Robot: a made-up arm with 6 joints.
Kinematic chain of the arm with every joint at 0, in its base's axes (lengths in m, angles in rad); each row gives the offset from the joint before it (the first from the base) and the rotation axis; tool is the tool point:
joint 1: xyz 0 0 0.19 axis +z
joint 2: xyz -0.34 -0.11 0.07 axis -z
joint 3: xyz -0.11 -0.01 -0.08 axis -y
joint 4: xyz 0.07 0 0.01 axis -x
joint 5: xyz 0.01 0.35 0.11 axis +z
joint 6: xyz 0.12 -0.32 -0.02 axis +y
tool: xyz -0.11 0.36 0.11
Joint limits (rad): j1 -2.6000..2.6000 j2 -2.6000..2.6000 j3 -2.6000..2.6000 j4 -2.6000..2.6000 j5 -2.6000..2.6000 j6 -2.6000..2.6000
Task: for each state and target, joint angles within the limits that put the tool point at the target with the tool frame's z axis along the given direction. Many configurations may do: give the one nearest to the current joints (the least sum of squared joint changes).
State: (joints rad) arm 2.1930 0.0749 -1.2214 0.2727 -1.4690 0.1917
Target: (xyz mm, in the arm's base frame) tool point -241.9 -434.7 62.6 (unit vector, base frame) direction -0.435 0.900 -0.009
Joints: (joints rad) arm 1.6336 0.0462 -1.5969 0.5724 -1.6765 0.1395
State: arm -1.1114 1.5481 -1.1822 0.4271 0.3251 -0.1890
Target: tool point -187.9 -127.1 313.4 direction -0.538 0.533 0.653
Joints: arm -0.6646 1.7088 -0.8074 -0.3719 0.8621 -0.7857
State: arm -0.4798 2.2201 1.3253 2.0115 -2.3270 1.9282
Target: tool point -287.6 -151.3 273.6 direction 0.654 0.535 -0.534
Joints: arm -0.0766 2.1199 1.8812 2.0871 -1.8438 1.8504
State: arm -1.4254 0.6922 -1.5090 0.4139 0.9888 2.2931
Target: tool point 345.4 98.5 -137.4 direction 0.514 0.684 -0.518
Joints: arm -1.2624 1.4679 -1.4236 0.8373 0.6729 2.6000
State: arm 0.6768 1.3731 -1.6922 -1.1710 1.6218 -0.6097
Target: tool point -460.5 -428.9 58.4 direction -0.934 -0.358 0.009
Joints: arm 0.0694 1.2620 -1.8103 -1.6153 1.7601 0.0311
